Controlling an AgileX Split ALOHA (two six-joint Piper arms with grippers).
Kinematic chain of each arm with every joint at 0, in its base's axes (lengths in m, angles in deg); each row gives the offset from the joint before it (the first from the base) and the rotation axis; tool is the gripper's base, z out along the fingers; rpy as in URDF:
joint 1: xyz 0 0 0.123 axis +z
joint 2: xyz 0 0 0 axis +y
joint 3: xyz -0.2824 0 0.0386 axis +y
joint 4: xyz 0.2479 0 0.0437 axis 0.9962 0 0.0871
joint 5: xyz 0 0 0 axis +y
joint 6: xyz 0.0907 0 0.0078 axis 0.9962 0 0.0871
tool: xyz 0 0 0 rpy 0 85 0
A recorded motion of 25 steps. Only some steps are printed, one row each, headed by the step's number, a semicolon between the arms.
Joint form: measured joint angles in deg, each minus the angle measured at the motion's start. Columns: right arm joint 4, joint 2, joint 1, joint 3, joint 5, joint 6; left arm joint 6, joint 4, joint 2, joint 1, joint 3, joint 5.
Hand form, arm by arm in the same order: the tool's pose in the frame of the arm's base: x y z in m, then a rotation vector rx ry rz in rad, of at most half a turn. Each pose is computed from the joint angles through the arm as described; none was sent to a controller.
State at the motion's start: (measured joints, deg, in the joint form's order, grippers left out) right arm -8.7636 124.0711 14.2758 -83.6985 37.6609 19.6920; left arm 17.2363 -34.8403 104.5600 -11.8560 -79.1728 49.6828
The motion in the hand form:
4: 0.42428 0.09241 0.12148 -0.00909 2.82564 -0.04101; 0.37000 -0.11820 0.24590 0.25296 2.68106 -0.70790
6: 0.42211 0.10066 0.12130 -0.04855 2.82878 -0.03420; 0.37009 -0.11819 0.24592 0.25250 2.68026 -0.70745
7: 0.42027 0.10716 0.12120 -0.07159 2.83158 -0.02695; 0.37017 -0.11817 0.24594 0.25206 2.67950 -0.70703
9: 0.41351 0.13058 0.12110 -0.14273 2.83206 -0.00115; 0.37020 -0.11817 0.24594 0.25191 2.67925 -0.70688
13: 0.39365 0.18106 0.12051 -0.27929 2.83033 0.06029; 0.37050 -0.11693 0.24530 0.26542 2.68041 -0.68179
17: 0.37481 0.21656 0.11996 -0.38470 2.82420 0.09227; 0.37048 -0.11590 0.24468 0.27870 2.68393 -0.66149
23: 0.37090 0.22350 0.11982 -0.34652 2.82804 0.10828; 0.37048 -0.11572 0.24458 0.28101 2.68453 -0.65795
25: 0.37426 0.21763 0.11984 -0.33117 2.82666 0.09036; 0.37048 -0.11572 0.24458 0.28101 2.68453 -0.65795
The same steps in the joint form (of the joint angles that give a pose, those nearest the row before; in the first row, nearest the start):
4: -0.54 0.00 -0.80 0.00 0.06 -0.06; 0.00 0.00 0.00 0.00 0.00 -0.07
6: -0.15 0.00 0.28 0.02 0.17 -0.86; 0.00 0.00 0.00 0.00 0.00 -0.13
7: 0.22 0.00 1.13 0.02 0.29 -1.21; 0.00 0.00 0.00 0.00 0.00 -0.18
9: 1.11 0.00 4.24 0.02 0.29 -1.60; 0.00 0.00 0.00 0.00 0.00 -0.20
13: 3.14 0.00 11.15 0.13 0.13 -1.60; 0.00 1.15 0.00 0.00 0.00 -0.42
17: 3.81 0.00 16.38 0.25 0.07 -1.08; 0.00 2.14 0.00 0.00 0.00 -0.42
23: 3.85 0.00 17.43 0.31 -0.18 1.49; 0.00 2.31 0.00 0.00 0.00 -0.41
25: 2.89 0.00 16.66 0.31 -0.08 2.00; 0.00 2.31 0.00 0.00 0.00 -0.41

